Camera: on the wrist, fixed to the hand. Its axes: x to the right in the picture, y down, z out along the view.
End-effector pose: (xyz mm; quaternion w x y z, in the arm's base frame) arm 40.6 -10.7 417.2 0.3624 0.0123 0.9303 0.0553
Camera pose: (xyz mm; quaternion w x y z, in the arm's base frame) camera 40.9 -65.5 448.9 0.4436 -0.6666 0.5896 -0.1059
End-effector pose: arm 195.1 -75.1 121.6 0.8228 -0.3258 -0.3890 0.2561
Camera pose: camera 212.2 -134.9 133.6 0.6474 -0.0115 -0.6595 -0.3817
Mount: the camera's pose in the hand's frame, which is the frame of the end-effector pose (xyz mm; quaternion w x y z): -25.0 -50.9 -28.1 0.6952 -0.1159 -0.1635 -0.6903
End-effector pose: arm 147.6 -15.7 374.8 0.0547 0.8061 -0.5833 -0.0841
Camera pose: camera 193.0 23.7 394.6 0.0220 -0.9429 -0.1517 0.2956
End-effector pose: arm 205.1 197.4 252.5 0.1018 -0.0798 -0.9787 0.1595
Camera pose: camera 229.3 153.3 291.0 0.0116 0.6344 -0.7706 -0.0598
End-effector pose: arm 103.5 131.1 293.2 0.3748 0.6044 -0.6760 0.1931
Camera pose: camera 159.9 158.1 283.0 0.3534 0.8749 -0.1364 -0.3016
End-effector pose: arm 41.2 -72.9 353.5 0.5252 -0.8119 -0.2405 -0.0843
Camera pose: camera -1.7 -88.6 397.3 0.1735 -0.4731 -0.8038 -0.3163
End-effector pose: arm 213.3 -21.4 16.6 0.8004 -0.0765 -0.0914 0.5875
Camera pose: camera 259.8 -60.9 -0.4 0.9382 0.0132 -0.3153 -0.1422
